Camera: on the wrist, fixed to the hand. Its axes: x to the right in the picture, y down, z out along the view.
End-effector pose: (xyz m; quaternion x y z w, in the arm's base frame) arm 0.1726 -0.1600 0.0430 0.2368 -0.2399 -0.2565 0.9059
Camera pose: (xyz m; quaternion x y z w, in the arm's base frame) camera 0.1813 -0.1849 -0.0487 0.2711 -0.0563 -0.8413 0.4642
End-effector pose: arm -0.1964 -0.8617 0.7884 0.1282 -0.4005 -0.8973 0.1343
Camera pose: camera -0.1753 -0.8629 0.6953 -0.3007 0.1598 0.7636 0.5487
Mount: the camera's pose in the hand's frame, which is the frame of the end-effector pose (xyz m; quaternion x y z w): -0.0078 -0.0664 -0.0681 -0.0517 -0.0693 -0.6948 0.7140
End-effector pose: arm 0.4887 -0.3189 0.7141 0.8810 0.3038 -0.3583 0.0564
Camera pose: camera 0.4868 -0.2474 0.7773 -0.3902 -0.8436 0.3404 0.1421
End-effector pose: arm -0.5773 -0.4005 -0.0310 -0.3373 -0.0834 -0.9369 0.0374
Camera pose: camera -0.6223 -0.3475 -0.0963 0.2498 0.2481 0.6759 0.6475
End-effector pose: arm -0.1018 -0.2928 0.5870 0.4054 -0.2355 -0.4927 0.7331
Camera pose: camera -0.0895 -0.2733 0.4944 0.3810 0.0882 -0.9014 0.1857
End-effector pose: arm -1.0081 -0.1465 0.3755 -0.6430 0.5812 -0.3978 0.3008
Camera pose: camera -1.0331 -0.1241 0.4649 0.9060 0.0321 0.4184 0.0546
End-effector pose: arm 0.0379 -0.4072 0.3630 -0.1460 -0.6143 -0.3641 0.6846
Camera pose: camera 0.0431 -0.4948 0.3254 0.2620 -0.5687 -0.7573 0.1857
